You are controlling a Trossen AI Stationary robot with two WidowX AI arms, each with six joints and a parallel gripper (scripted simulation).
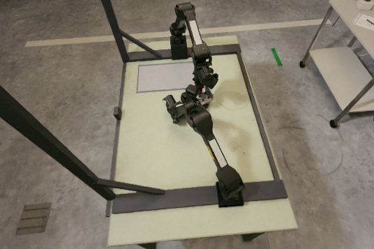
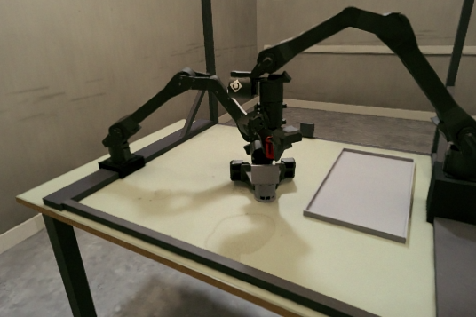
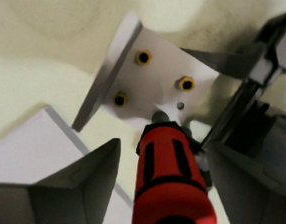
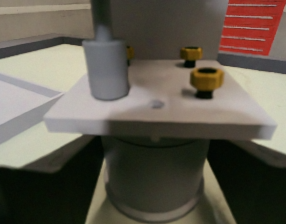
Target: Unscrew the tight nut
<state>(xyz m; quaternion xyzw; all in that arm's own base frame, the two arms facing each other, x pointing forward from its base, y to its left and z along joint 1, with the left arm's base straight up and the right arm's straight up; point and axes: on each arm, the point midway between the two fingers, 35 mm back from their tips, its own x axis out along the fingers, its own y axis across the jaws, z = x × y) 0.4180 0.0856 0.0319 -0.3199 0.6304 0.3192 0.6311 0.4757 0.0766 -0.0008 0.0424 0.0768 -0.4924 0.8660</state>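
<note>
The red-handled nut driver lies 30 mm below my left hand. The rest, counted from my left hand: nut (70 mm below, 30 mm to the right, 10 mm ahead); pale bracket (70 mm below, 20 mm ahead, 10 mm to the right); grey joint module (110 mm below, 20 mm ahead, 10 mm to the right).
Right now my right hand is 2 cm short of the grey joint module and 1 cm to the right of it. The rest, counted from my right hand: nut: 1 cm ahead, 1 cm to the right, 4 cm above; then pale bracket: 3 cm ahead, 1 cm to the left, 4 cm above; then red-handled nut driver: 2 cm to the left, 8 cm above.
</note>
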